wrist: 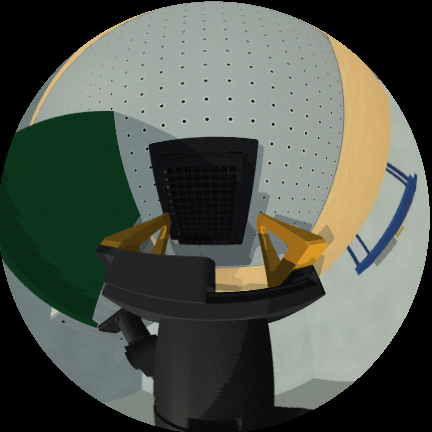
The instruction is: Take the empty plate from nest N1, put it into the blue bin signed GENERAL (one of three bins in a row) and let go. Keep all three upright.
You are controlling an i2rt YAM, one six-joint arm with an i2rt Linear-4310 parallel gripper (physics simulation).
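Places are measured from the arm's base along level axes (x ahead, y left, z up), in metres.
Where they show: gripper, fingertip midpoint: (213, 217); arm's base at its link origin: (125, 314).
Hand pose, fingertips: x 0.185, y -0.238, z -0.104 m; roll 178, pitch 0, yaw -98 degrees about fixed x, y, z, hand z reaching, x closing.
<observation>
Things, the pixels of their top centre, and the offset from my fingertips. "spot": a spot on its surface instead. Level surfaces: height alone.
- black rectangular holder at a spot on its surface: (250, 165) spot: dx +0.040, dy -0.048, dz -0.034 m
- dark gridded plate-like piece at its top centre: (203, 209) dx -0.003, dy +0.012, dz -0.019 m
- large dark green surface at a spot on its surface: (60, 190) spot: dx +0.087, dy +0.116, dz +0.055 m
- perforated grey board at its surface level: dz -0.045 m
A black rectangular holder (250, 165) with a dark gridded plate-like piece (202, 200) in it lies on the perforated grey board, in the middle of the wrist view. No nest label can be read, so I cannot tell whether it is N1 or whether the piece is the empty plate. My gripper (213, 217) is open, with nothing held between its orange fingers. The fingertips appear on either side of the holder's lower part; their height over it is unclear. The blue bin signed GENERAL cannot be made out in this view.
A large dark green surface (60, 190) fills the left side, close by. The perforated grey board (240, 50) has a light wooden border (367, 115) on the right. Beyond it is a blue railed frame (397, 220). A small black device (135, 330) shows at lower left.
</observation>
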